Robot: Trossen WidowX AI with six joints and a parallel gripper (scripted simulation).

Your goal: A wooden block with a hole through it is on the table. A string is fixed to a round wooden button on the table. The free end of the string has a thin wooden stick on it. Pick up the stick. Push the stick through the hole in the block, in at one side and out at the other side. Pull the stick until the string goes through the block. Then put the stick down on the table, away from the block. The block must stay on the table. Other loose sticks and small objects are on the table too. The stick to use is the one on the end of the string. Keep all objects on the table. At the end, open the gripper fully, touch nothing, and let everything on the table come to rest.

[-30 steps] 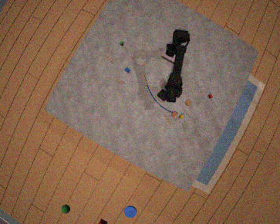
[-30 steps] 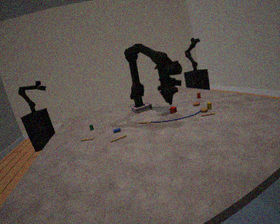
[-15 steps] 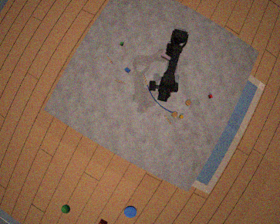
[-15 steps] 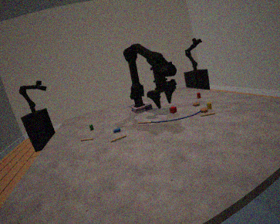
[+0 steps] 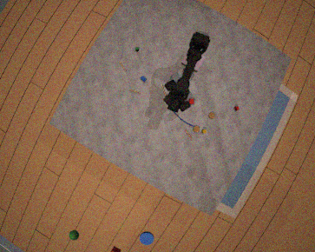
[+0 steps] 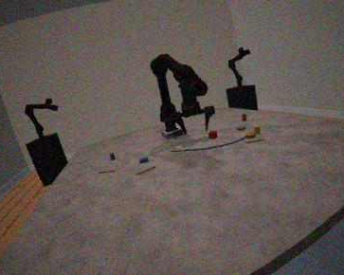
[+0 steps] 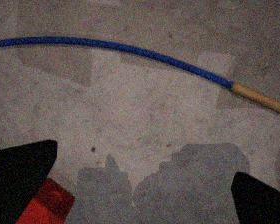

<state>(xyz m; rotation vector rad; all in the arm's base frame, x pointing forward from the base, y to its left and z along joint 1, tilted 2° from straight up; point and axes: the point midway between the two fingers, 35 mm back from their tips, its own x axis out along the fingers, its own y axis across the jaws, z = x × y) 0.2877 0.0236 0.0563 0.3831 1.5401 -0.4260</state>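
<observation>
Now: gripper tip 1 cm past the thin stick, 8 cm to the left of it and 6 cm above it. Also, from my gripper tip: round button: 11 cm ahead, 21 cm to the left, 5 cm below; then red wooden block: 3 cm behind, 10 cm to the left, 4 cm below; then blue piece: 2 cm behind, 24 cm to the right, 5 cm below.
</observation>
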